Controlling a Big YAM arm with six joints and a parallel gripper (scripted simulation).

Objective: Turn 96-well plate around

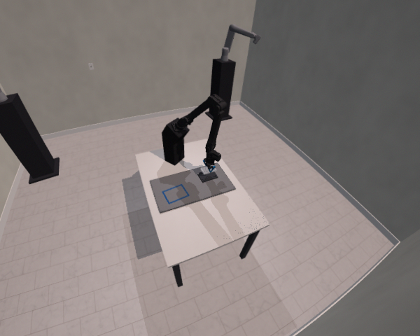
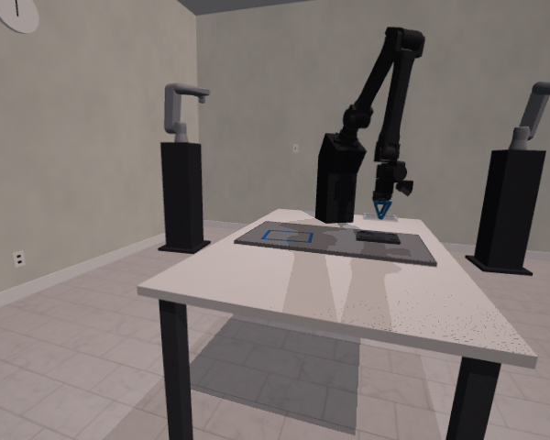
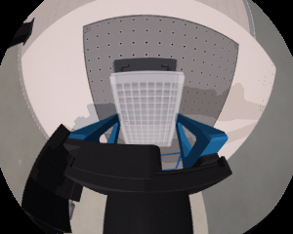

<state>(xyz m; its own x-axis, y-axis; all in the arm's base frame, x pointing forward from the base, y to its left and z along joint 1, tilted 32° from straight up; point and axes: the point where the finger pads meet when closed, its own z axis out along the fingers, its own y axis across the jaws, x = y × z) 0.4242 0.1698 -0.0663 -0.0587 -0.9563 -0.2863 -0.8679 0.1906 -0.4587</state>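
Now: hand 9 cm above the dark plate nest N1. Round my hand: 96-well plate: 1 cm below.
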